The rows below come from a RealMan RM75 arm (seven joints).
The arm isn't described. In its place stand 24 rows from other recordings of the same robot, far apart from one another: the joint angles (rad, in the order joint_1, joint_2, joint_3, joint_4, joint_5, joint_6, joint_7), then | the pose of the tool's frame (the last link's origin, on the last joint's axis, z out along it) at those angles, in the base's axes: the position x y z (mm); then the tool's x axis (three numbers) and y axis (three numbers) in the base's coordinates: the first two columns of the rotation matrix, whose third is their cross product.
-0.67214 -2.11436 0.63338 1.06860 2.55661 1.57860 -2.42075 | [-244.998 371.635 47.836 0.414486 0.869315 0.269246 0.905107 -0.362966 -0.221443]
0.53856 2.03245 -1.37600 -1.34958 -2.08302 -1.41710 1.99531 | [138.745 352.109 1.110 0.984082 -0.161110 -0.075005 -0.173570 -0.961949 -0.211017]
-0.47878 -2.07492 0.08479 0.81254 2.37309 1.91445 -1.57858 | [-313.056 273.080 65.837 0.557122 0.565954 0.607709 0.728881 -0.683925 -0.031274]
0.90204 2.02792 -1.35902 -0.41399 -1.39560 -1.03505 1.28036 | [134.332 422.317 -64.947 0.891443 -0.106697 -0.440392 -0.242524 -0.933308 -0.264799]
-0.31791 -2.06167 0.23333 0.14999 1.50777 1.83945 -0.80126 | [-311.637 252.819 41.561 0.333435 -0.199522 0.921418 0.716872 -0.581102 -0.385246]
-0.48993 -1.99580 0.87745 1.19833 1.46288 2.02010 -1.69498 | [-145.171 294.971 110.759 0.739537 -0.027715 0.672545 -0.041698 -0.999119 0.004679]
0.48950 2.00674 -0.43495 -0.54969 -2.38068 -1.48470 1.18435 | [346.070 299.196 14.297 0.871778 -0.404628 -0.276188 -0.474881 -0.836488 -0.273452]
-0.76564 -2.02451 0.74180 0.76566 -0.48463 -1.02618 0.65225 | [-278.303 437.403 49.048 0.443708 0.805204 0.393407 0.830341 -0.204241 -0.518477]
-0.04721 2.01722 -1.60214 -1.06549 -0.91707 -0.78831 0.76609 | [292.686 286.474 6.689 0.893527 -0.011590 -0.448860 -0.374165 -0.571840 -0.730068]
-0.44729 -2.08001 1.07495 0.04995 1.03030 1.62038 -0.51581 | [-270.672 276.908 -41.062 0.587753 -0.087257 0.804321 0.476273 -0.766327 -0.431169]
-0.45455 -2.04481 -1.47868 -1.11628 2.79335 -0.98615 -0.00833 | [-272.245 362.175 -34.192 0.469099 0.872232 0.138412 0.666075 -0.246514 -0.703971]
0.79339 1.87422 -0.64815 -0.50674 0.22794 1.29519 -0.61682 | [338.536 382.091 63.520 0.190046 -0.979268 -0.070122 -0.848617 -0.127935 -0.513305]
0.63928 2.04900 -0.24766 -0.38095 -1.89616 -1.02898 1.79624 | [317.292 398.207 28.526 0.059191 -0.494508 -0.867155 -0.988000 -0.153164 0.019904]
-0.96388 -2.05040 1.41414 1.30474 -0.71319 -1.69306 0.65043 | [-50.487 370.624 -9.272 0.907262 0.302809 -0.291861 0.246338 -0.945085 -0.214784]
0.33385 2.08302 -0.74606 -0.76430 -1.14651 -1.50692 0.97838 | [257.604 330.797 104.497 0.578914 0.318341 -0.750678 -0.477694 -0.613693 -0.628641]
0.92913 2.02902 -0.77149 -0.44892 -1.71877 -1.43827 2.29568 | [116.281 418.425 -4.617 0.231067 -0.841943 -0.487586 -0.750914 -0.472989 0.460879]
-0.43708 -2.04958 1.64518 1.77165 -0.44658 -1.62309 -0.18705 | [-150.042 311.874 12.855 0.448769 0.888395 0.096753 0.744747 -0.311956 -0.589945]
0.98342 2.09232 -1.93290 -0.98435 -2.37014 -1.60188 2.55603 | [122.678 312.632 -102.925 0.695845 -0.203270 0.688825 -0.247446 -0.968242 -0.035757]
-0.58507 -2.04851 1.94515 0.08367 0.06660 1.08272 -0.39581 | [-287.213 353.627 -55.060 0.828035 0.040391 0.559220 0.461915 -0.614476 -0.639573]
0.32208 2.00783 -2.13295 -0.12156 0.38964 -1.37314 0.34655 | [342.451 285.829 3.296 0.691509 0.077497 -0.718199 -0.653132 -0.357666 -0.667453]
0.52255 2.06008 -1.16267 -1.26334 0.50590 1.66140 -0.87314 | [248.709 333.714 32.136 0.694590 -0.668526 0.265742 -0.567727 -0.736250 -0.368270]
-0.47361 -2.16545 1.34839 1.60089 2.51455 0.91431 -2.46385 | [-110.239 402.476 51.217 0.901703 0.245749 0.355724 0.431665 -0.558224 -0.708555]
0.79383 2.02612 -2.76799 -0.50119 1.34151 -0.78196 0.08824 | [178.980 401.850 -97.537 0.652116 -0.135951 -0.745830 -0.696920 -0.494738 -0.519170]
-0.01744 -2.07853 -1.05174 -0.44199 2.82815 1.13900 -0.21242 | [-348.842 224.141 -45.130 0.664990 0.075160 0.743060 0.736718 -0.229356 -0.636115]
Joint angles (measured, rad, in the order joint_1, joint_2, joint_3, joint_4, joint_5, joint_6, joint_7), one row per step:
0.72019, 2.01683, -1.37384, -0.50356, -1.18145, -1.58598, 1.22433
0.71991, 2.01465, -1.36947, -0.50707, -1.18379, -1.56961, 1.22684
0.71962, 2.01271, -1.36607, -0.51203, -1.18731, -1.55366, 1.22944
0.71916, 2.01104, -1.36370, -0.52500, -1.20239, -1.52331, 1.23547
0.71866, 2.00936, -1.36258, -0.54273, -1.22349, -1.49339, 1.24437
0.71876, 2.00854, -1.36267, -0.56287, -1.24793, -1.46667, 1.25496
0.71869, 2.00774, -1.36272, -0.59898, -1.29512, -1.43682, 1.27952
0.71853, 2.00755, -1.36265, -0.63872, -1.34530, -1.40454, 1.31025
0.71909, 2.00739, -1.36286, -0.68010, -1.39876, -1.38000, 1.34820
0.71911, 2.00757, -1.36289, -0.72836, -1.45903, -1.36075, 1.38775
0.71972, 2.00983, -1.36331, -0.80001, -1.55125, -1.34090, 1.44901
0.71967, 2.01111, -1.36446, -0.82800, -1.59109, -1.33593, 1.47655
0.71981, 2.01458, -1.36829, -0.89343, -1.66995, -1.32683, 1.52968
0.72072, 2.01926, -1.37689, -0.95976, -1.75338, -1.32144, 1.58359
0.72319, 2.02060, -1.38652, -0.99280, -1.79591, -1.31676, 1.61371
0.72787, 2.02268, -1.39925, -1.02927, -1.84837, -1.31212, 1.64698
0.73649, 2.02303, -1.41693, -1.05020, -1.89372, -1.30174, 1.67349
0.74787, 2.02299, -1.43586, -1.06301, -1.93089, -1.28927, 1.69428
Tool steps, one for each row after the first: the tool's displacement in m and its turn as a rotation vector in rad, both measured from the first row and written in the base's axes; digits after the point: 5 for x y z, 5 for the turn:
0.00074, 0.00301, 0.00080, 0.01333, -0.00758, -0.01109
0.00127, 0.00579, 0.00145, 0.02588, -0.01616, -0.01996
0.00197, 0.00987, 0.00104, 0.04439, -0.04023, -0.03014
0.00231, 0.01363, 0.00050, 0.06114, -0.06914, -0.03557
0.00196, 0.01673, -0.00031, 0.07476, -0.09904, -0.03588
0.00079, 0.01979, -0.00145, 0.08536, -0.14731, -0.02822
-0.00073, 0.02334, -0.00226, 0.09806, -0.19709, -0.02381
-0.00279, 0.02610, -0.00263, 0.10499, -0.24616, -0.01796
-0.00554, 0.02835, -0.00238, 0.11436, -0.29822, -0.00492
-0.01000, 0.03072, -0.00194, 0.12718, -0.37421, 0.01525
-0.01122, 0.03118, -0.00202, 0.12969, -0.40707, 0.02156
-0.01600, 0.03231, -0.00108, 0.14509, -0.47025, 0.04144
-0.02086, 0.03271, -0.00074, 0.16202, -0.53823, 0.06370
-0.02375, 0.03309, -0.00090, 0.17179, -0.57572, 0.07473
-0.02713, 0.03351, -0.00155, 0.18473, -0.62216, 0.09006
-0.02932, 0.03466, -0.00359, 0.19673, -0.66742, 0.10266
-0.03190, 0.03613, -0.00613, 0.20893, -0.70638, 0.11605

